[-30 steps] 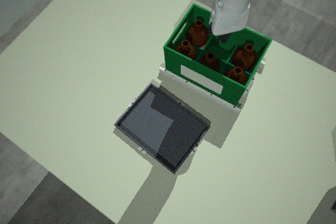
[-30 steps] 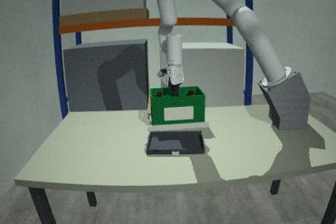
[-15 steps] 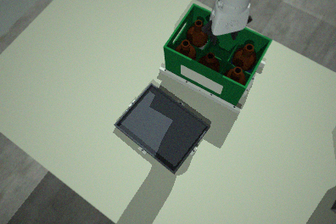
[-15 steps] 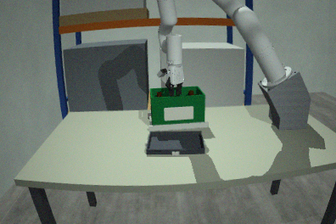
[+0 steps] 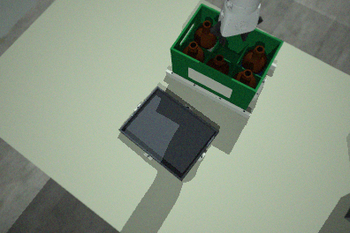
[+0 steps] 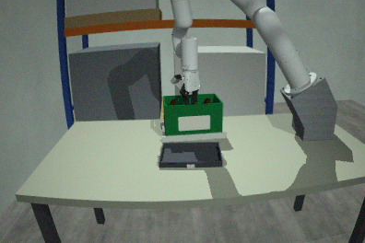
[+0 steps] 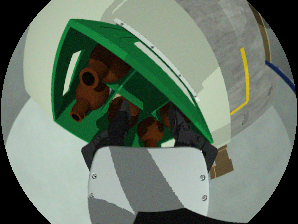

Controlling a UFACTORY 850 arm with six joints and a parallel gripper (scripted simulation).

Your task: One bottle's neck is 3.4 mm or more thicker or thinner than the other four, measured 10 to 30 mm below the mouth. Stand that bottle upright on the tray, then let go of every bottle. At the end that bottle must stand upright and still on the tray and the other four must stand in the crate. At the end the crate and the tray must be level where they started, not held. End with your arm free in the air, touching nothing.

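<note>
My hand is 7 cm above the green crate, 4 cm to the right of it and 1 cm short of it. Round my hand: dark grey tray: 31 cm to the left, 15 cm below, 9 cm ahead.
</note>
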